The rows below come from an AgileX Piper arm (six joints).
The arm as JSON. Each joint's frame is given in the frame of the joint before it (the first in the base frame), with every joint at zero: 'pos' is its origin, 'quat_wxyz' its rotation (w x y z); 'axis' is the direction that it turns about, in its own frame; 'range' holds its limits. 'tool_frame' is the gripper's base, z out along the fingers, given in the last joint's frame.
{
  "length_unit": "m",
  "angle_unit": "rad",
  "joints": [
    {
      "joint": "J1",
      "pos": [
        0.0,
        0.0,
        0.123
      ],
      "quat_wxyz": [
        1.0,
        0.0,
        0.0,
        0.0
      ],
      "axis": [
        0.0,
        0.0,
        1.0
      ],
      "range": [
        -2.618,
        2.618
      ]
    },
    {
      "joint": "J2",
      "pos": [
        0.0,
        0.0,
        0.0
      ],
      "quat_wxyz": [
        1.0,
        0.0,
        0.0,
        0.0
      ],
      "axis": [
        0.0,
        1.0,
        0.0
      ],
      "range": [
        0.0,
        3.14
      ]
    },
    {
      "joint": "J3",
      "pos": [
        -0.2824,
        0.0,
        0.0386
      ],
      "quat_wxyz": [
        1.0,
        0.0,
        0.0,
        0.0
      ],
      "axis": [
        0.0,
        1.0,
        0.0
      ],
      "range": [
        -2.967,
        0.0
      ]
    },
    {
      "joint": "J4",
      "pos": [
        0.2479,
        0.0,
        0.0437
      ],
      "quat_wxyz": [
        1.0,
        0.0,
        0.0,
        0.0
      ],
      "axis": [
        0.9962,
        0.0,
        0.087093
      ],
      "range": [
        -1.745,
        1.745
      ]
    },
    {
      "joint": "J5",
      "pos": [
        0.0,
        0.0,
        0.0
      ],
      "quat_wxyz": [
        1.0,
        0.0,
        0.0,
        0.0
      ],
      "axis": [
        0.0,
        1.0,
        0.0
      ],
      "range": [
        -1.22,
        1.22
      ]
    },
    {
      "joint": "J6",
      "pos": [
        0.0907,
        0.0,
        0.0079
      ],
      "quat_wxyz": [
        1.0,
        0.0,
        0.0,
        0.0
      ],
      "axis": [
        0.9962,
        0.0,
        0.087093
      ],
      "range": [
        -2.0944,
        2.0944
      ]
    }
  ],
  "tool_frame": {
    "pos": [
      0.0,
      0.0,
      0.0
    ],
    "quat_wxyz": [
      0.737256,
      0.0,
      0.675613,
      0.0
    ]
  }
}
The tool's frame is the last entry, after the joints.
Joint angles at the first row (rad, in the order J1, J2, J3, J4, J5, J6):
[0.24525 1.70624 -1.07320 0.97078 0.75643 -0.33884]
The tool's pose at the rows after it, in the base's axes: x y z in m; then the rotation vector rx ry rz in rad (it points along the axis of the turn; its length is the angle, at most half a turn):
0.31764, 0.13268, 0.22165, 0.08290, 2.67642, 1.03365
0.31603, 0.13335, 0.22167, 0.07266, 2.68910, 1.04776
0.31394, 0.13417, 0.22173, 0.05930, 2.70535, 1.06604
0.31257, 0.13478, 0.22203, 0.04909, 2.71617, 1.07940
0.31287, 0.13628, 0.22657, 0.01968, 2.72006, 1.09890
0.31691, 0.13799, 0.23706, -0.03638, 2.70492, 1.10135
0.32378, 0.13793, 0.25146, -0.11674, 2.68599, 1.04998
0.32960, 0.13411, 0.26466, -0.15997, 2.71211, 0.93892
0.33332, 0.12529, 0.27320, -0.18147, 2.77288, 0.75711
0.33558, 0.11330, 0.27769, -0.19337, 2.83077, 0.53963
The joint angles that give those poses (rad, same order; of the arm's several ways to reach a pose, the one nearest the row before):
[0.24525 1.70623 -1.07321 0.97076 0.75644 -0.33882]
[0.24526 1.70624 -1.07321 0.97078 0.77556 -0.33883]
[0.24524 1.70624 -1.07319 0.97078 0.80025 -0.33885]
[0.24524 1.70624 -1.07408 0.97077 0.81815 -0.33883]
[0.24524 1.70624 -1.09174 0.96686 0.84846 -0.33886]
[0.24526 1.70626 -1.13497 0.94746 0.87835 -0.33884]
[0.24525 1.70624 -1.20098 0.88249 0.90222 -0.32423]
[0.24526 1.70625 -1.27385 0.75061 0.93741 -0.24251]
[0.24525 1.70626 -1.33662 0.56467 0.98516 -0.13102]
[0.24525 1.70624 -1.38013 0.37150 1.03542 -0.03438]

